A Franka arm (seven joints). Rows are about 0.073 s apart.
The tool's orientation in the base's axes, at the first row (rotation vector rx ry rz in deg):
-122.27 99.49 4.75
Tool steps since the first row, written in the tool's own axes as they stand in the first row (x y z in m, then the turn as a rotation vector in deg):
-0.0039 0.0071 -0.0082 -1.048 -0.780 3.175
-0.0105 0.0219 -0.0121 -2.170 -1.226 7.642
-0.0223 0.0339 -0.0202 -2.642 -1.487 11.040
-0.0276 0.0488 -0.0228 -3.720 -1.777 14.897
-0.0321 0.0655 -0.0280 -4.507 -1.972 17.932
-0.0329 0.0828 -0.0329 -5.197 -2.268 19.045
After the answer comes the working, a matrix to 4 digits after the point.
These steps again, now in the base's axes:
-0.0093 -0.0002 0.0069 1.117 2.149 -2.433
-0.0257 0.0023 0.0085 2.150 4.741 -6.125
-0.0414 0.0087 0.0163 2.950 6.345 -9.061
-0.0573 0.0104 0.0163 3.726 8.670 -12.242
-0.0753 0.0102 0.0181 4.319 10.437 -14.771
-0.0929 0.0066 0.0184 4.658 11.494 -15.526

The tool's axes in the first row as the columns of a matrix, in the base's axes (rounded; the answer above uses it unrounded):
0.2320 -0.9531 0.1944
-0.9302 -0.1590 0.3307
-0.2843 -0.2576 -0.9235

